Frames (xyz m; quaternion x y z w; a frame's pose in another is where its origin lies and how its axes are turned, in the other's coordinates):
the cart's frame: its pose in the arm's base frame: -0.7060 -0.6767 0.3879 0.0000 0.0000 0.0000 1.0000
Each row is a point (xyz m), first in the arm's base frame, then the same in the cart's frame.
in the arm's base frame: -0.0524 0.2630 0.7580
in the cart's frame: 0.6536 0.9397 0.3701
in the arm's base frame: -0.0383 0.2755 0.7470
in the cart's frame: 0.6677 0.9522 0.3591
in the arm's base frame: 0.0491 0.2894 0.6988
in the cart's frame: 0.7551 0.9661 0.3109
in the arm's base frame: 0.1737 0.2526 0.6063
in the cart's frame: 0.8797 0.9293 0.2184
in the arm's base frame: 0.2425 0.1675 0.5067
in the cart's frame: 0.9485 0.8442 0.1188
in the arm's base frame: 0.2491 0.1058 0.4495
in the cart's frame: 0.9551 0.7825 0.0616
